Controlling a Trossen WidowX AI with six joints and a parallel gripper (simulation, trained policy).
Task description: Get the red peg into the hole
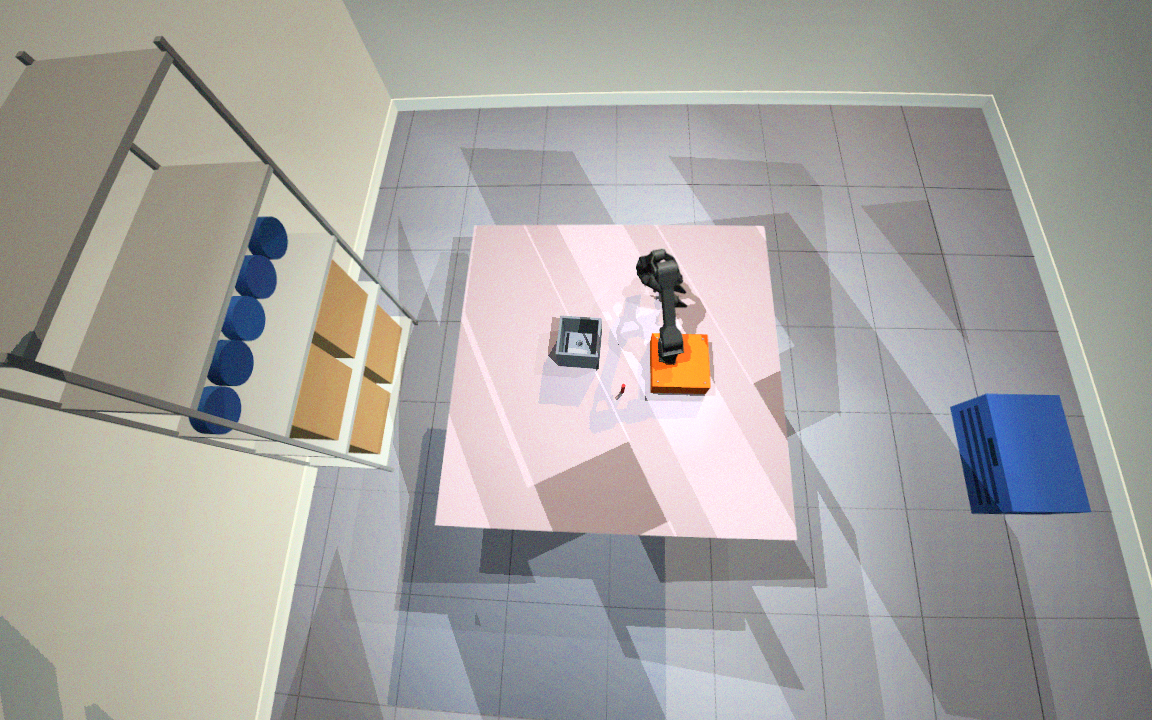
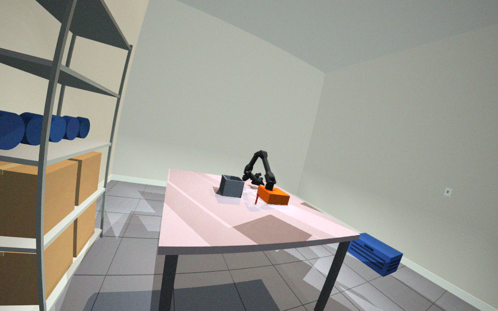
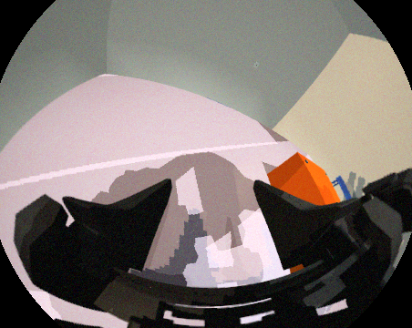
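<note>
The red peg is 180 mm ahead of my gripper tip, 420 mm to the left of it and 10 mm below it. The rest, counted from my gripper tip: plate 380 mm ahead, 280 mm to the left.
</note>
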